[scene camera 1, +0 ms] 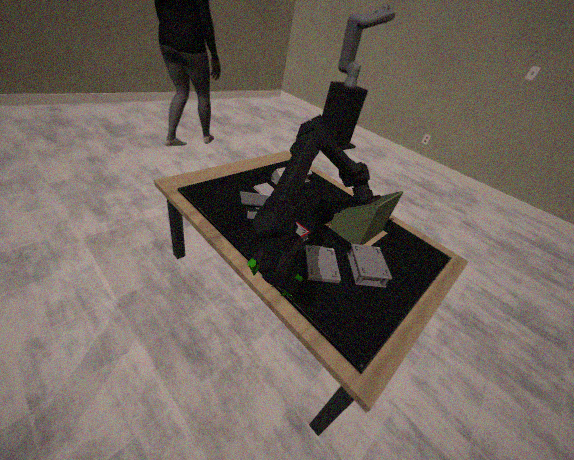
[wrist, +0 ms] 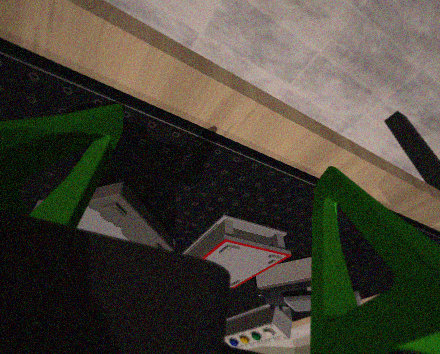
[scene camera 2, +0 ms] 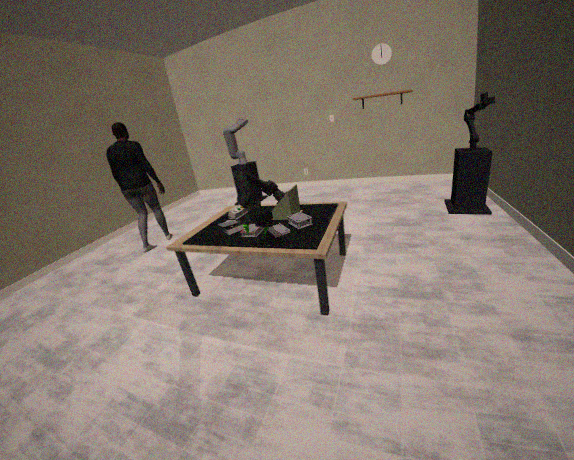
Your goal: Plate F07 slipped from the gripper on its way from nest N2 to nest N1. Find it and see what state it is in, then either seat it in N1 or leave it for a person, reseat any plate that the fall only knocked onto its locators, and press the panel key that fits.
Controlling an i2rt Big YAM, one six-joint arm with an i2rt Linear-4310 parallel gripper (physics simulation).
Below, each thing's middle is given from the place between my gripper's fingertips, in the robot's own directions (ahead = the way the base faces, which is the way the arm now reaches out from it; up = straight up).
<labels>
My gripper is now 270 mm past the red-rimmed plate (wrist: 252, 259), 230 mm to the left of it and 90 mm above it.
</labels>
